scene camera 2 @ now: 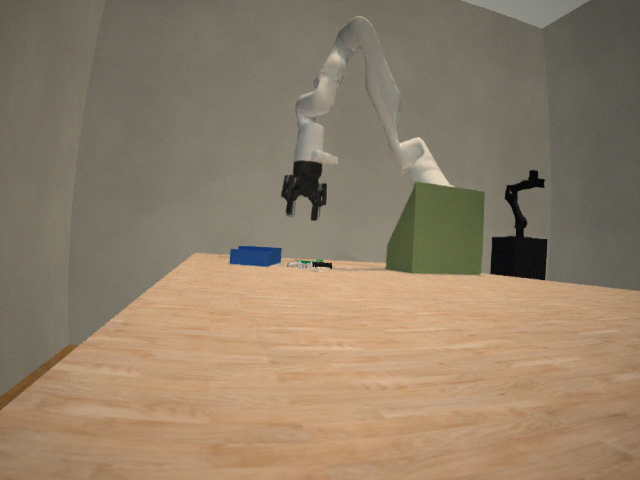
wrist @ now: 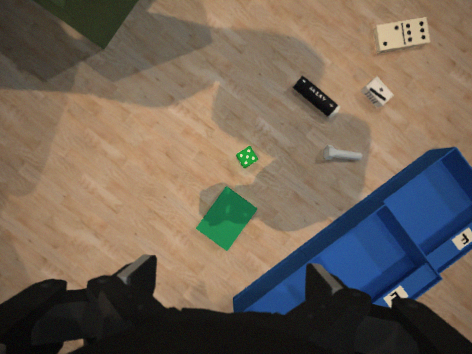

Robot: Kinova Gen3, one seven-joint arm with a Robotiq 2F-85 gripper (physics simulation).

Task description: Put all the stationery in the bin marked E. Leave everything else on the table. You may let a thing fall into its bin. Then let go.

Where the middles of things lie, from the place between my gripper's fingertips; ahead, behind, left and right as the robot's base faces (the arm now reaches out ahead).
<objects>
Now: hand 10 mm past the flat green block (wrist: 230,213), 10 mm to the right of it and 110 mm above it. Also, from my hand: blue bin (scene camera 2: 245,255): 120 mm ahead, 60 mm to the left, 100 mm below; then black battery (wrist: 307,89): 20 mm behind, 160 mm to the left, 110 mm below.
</objects>
